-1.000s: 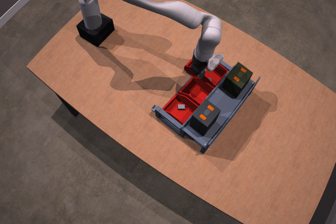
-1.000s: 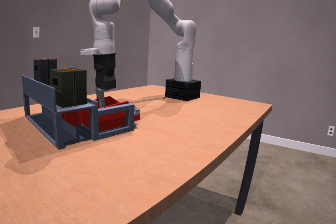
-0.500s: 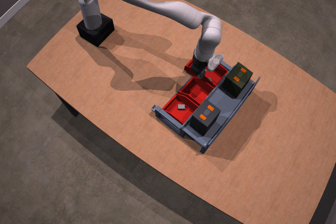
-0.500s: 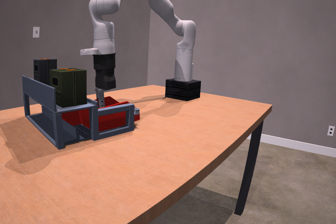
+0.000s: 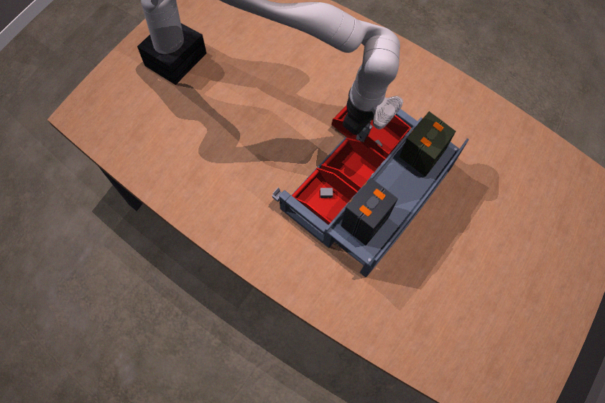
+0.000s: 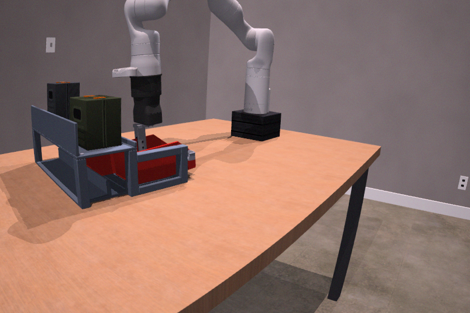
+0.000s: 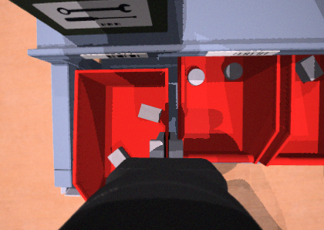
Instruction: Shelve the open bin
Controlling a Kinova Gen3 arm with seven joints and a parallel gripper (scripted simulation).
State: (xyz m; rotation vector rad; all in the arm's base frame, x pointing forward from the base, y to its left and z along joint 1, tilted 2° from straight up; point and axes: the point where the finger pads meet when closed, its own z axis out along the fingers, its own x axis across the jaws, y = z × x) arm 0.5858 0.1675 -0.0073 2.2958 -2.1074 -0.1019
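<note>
The shelf lip lies 7 cm to the right of my hand, 7 cm below it and 4 cm behind it. The rest, counted from my hand: black box (17 cm to the right, 16 cm ahead, 9 cm above); then green box (14 cm ahead, 8 cm above, 6 cm to the left).
</note>
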